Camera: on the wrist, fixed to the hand. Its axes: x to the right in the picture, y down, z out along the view.
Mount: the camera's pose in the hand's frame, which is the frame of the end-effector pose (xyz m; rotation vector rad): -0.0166 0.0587 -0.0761 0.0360 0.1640 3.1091
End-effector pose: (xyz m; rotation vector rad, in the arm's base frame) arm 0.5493 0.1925 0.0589 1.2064 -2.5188 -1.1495
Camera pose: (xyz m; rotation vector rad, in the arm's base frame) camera 0.5550 0.1829 0.1558 -2.0180 -1.0303 0.2154
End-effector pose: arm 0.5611 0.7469 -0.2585 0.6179 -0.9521 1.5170
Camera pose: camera 0.5169 0.8026 -0.3252 0.9903 0.5325 -1.4029
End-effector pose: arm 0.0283 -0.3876 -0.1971 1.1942 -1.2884 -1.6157
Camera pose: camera 0.1057 -0.4073 -0.1412 -1.0367 -1.0415 0.8832
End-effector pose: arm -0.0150 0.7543 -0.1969 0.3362 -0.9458 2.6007
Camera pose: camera -0.0312 0.7581 -0.2930 0.7830 0.2139 -0.4115
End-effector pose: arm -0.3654 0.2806 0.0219 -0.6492 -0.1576 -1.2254
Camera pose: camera -0.3352 0.2640 -0.0693 -0.0889 0.7739 1.7341
